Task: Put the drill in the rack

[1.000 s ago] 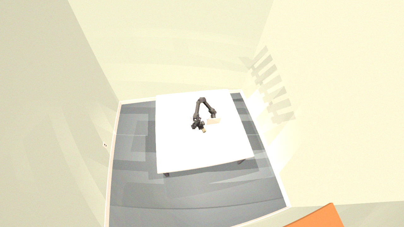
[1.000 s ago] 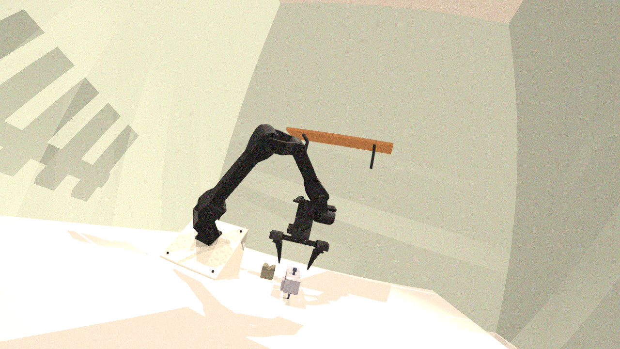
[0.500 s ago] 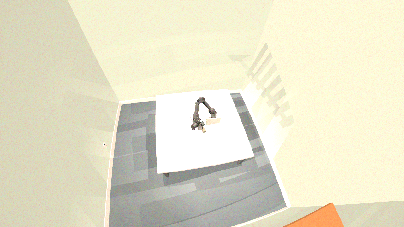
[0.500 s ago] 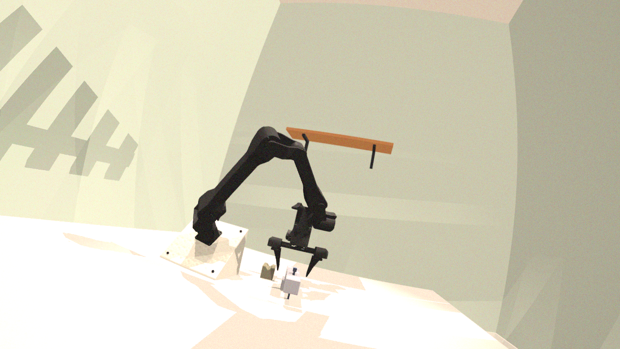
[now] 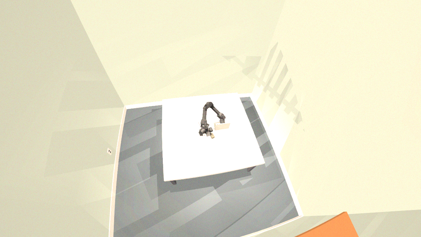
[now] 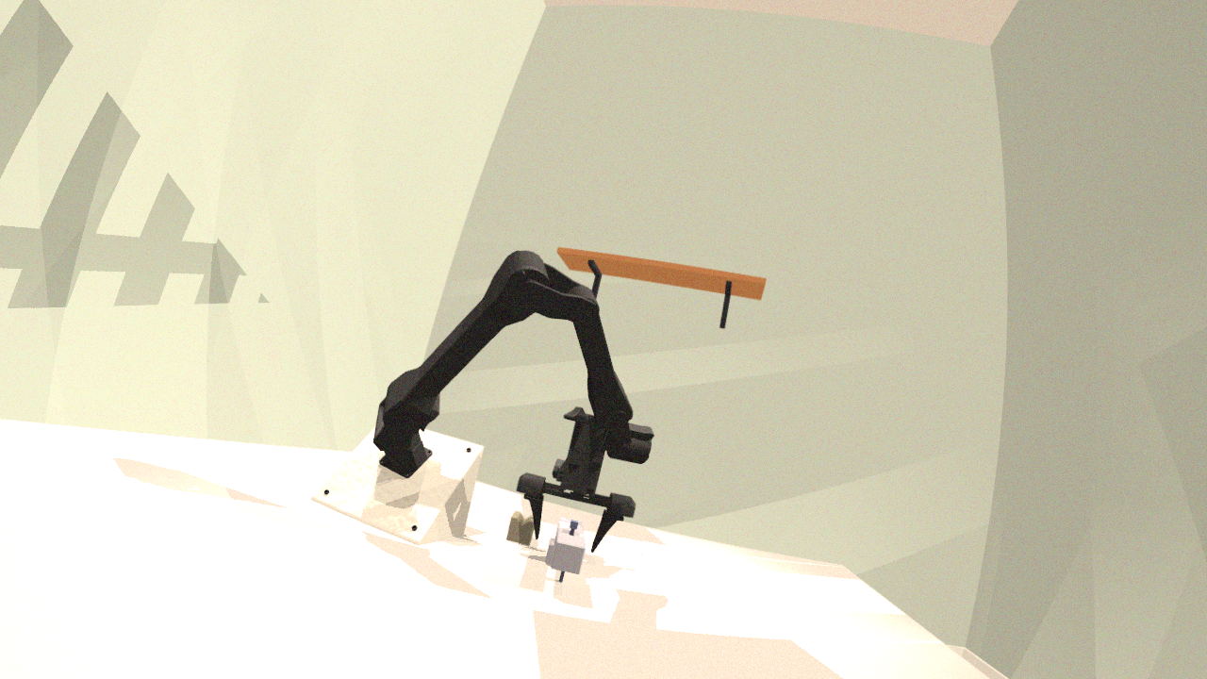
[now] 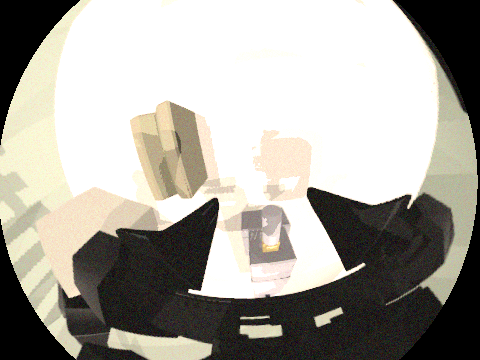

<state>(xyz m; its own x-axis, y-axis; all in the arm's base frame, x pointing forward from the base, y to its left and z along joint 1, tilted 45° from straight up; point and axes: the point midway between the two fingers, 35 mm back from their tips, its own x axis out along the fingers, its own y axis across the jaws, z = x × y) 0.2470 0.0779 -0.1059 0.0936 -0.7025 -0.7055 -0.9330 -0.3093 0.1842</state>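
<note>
My gripper tip is 2 cm short of the drill, 5 cm to the left of it and 3 cm below it. From my gripper tip the other things lie so: light grey box 4 cm ahead, 11 cm to the right, 2 cm above; rack 9 cm behind, 2 cm to the left; small dark key 5 cm ahead, 13 cm to the right, 3 cm above.
</note>
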